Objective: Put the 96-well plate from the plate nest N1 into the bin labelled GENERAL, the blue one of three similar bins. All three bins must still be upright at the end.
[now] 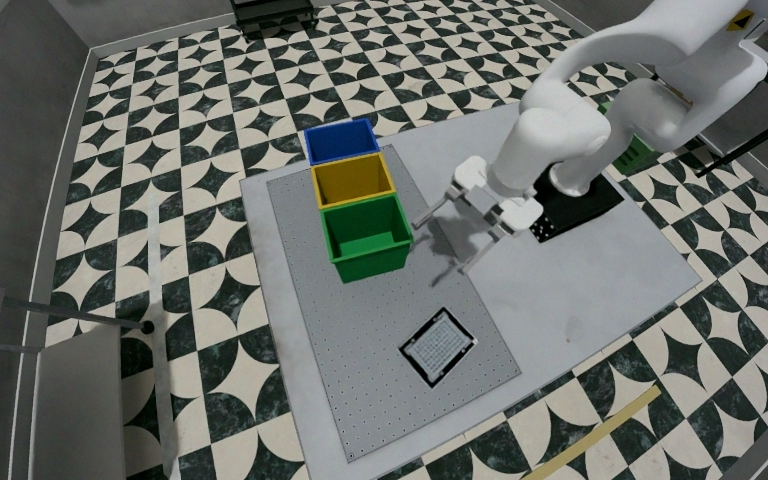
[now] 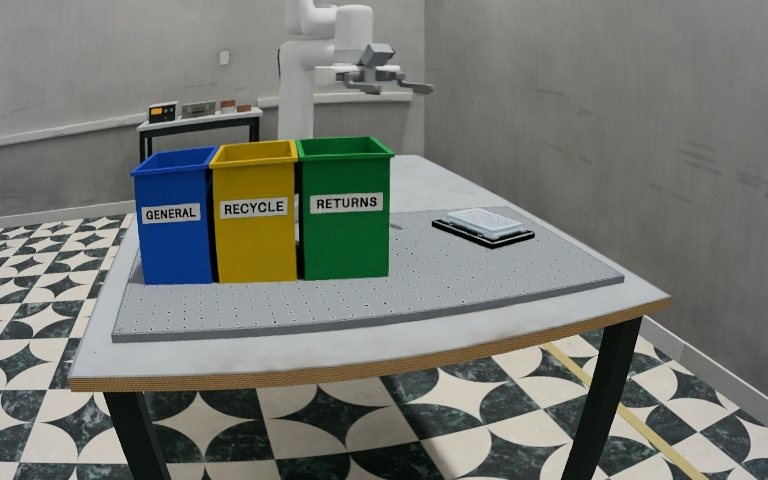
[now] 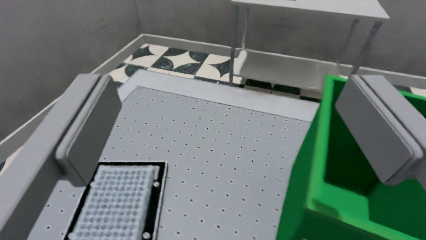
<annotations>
A green returns bin shows in image 1 [361, 236], in image 2 and in image 3. The same spot on the green returns bin: [image 3: 331, 168] is [image 2: 351, 260].
</annotations>
